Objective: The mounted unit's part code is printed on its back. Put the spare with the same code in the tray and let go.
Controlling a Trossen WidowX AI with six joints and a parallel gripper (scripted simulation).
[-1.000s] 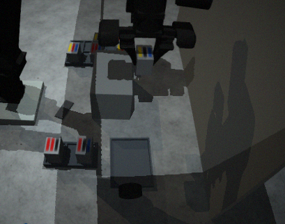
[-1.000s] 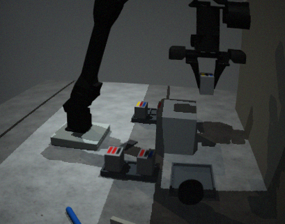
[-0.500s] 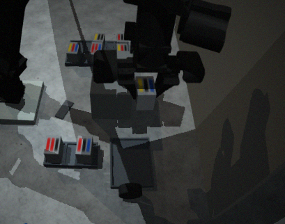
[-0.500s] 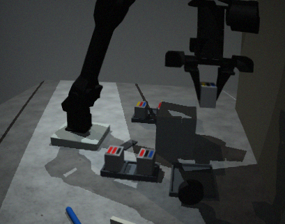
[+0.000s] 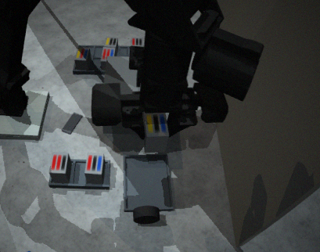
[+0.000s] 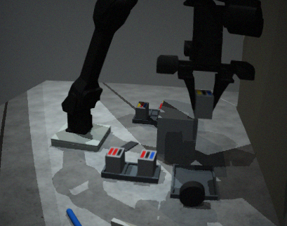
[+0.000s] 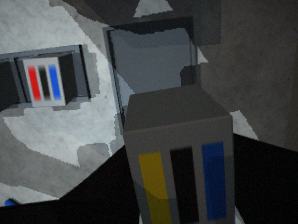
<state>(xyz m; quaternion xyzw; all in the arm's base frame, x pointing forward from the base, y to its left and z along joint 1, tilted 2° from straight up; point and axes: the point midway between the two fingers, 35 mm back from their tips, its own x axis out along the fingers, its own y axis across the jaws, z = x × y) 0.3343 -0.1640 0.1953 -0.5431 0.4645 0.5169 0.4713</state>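
Now: gripper tip 17 cm above the tray. Also, from my gripper tip: mounted unit 6 cm behind, 21 cm to the left, 12 cm below; then beige wall 17 cm ahead, 21 cm to the left, 6 cm above.
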